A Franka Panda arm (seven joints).
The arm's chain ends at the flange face. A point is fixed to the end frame.
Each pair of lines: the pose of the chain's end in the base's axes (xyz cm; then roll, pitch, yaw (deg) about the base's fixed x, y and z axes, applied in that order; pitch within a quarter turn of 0, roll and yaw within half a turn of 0), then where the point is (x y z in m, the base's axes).
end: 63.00, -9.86, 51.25, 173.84, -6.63, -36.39
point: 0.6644 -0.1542 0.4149
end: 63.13, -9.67, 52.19, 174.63, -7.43, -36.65
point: 0.6675 -0.1521 0.4248
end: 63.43, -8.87, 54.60, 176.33, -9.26, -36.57
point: 0.6749 -0.1434 0.4503
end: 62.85, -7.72, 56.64, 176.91, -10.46, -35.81
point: 0.6721 -0.1317 0.4719
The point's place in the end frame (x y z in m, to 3 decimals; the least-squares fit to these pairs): 0.049 0.013 0.106
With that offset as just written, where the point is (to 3 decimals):
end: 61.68, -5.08, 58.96, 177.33, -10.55, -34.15
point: 0.663 -0.103 0.495
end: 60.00, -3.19, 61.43, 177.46, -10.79, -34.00
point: 0.646 -0.085 0.520
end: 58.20, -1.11, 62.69, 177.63, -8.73, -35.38
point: 0.624 -0.063 0.530
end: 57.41, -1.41, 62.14, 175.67, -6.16, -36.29
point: 0.610 -0.066 0.523
